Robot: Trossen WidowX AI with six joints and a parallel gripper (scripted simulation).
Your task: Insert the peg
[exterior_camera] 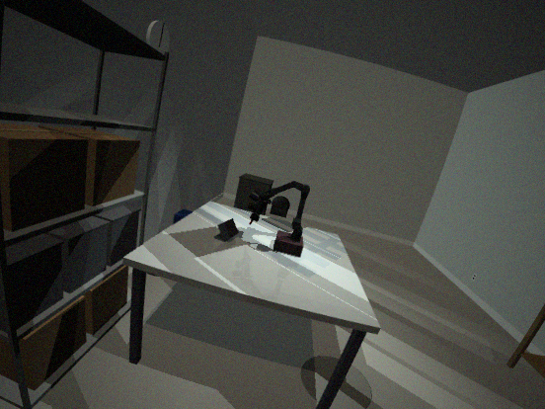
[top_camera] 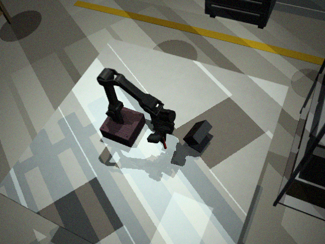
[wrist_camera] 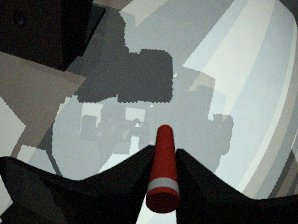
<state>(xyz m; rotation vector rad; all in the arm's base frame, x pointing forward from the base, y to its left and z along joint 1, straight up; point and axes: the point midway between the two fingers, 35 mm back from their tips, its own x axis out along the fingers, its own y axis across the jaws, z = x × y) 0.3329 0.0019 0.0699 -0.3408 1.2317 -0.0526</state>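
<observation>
The grey sloped panel block is 10 cm ahead of my gripper tip, 17 cm to the left of it and 5 cm below it. From my gripper tip the other things lie so: red peg 1 cm behind, 1 cm above.
</observation>
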